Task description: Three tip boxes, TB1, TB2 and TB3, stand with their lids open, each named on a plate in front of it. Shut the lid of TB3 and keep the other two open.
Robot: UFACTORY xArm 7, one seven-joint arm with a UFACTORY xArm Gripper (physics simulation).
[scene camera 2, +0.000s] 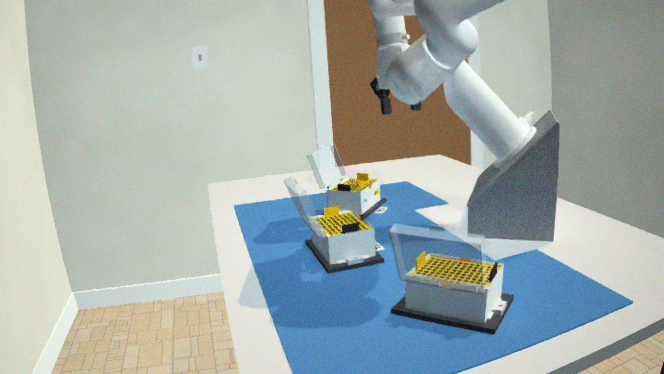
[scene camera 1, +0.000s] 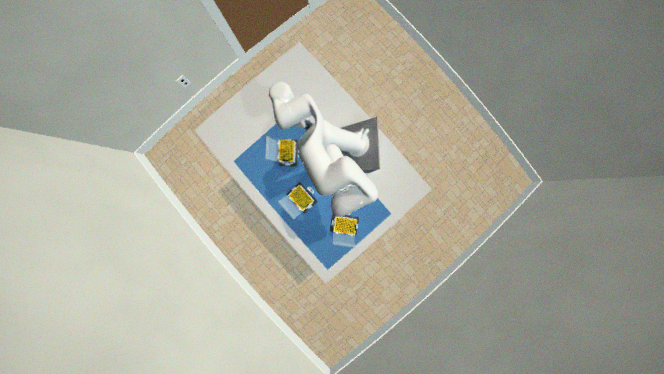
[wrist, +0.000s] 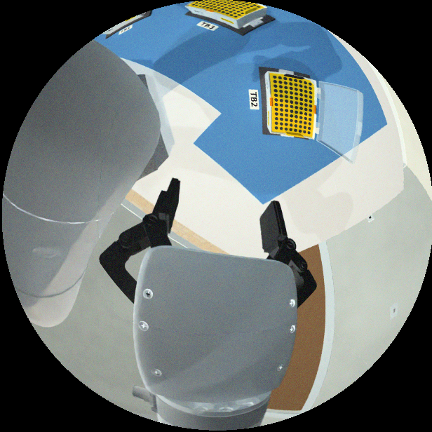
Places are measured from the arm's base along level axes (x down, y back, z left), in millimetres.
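Pixels of known places: gripper, fingertip midpoint: (scene camera 2: 401,112) (scene camera 1: 300,127); arm's base, link origin: (scene camera 2: 516,148) (scene camera 1: 358,144).
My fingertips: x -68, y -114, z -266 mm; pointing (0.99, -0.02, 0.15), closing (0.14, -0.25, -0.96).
Observation:
Ahead of a thing's pixels: the offset from my fingertips to its top centre. "spot": to the spot under its first point. Level surfaces: height alone.
TB3 (scene camera 1: 301,198) (scene camera 2: 350,248) (wrist: 227,9) is the middle white box with a yellow rack; its plate (wrist: 207,25) is readable in the wrist view. Its clear lid @(dx +70, dy -352, dz +168 mm) (scene camera 1: 290,206) (scene camera 2: 300,197) stands open, tilted back. TB2 (scene camera 1: 286,151) (scene camera 2: 344,203) (wrist: 292,105) has its clear lid @(spot: dx +118, dy -163, dz -101 mm) (scene camera 1: 270,148) (scene camera 2: 327,167) (wrist: 340,117) open. The third box, TB1 by elimination (scene camera 1: 345,226) (scene camera 2: 445,300), has its lid @(spot: dx +127, dy -330, dz +505 mm) (scene camera 1: 344,240) (scene camera 2: 435,245) open. My gripper (scene camera 2: 401,107) (wrist: 224,199) is open and empty, high above the table and apart from the boxes.
The boxes stand on a blue mat @(dx +224 mm) (scene camera 1: 327,257) (scene camera 2: 320,345) (wrist: 240,155) on a pale table @(dx +227 mm) (scene camera 1: 220,125) (scene camera 2: 225,225). The grey arm base (scene camera 1: 371,160) (scene camera 2: 515,200) stands at the table's side. The arm's links hang over the mat in scene camera 1.

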